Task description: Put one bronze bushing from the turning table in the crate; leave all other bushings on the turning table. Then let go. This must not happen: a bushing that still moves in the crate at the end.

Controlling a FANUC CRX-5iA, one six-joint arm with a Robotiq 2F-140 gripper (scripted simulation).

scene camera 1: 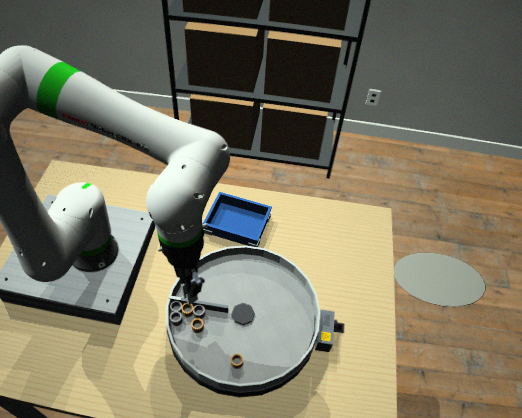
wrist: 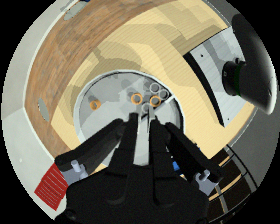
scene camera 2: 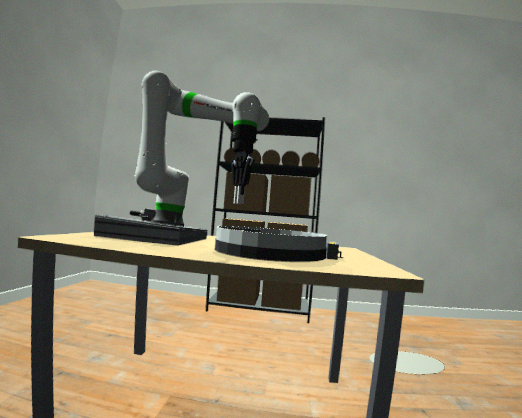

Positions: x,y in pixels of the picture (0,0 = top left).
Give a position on a blue crate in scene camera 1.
230,217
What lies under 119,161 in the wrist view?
My gripper.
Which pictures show my gripper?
Scene camera 1, the wrist view and scene camera 2: all of them.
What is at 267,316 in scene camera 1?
A grey turning table.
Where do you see a grey turning table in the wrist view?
114,91
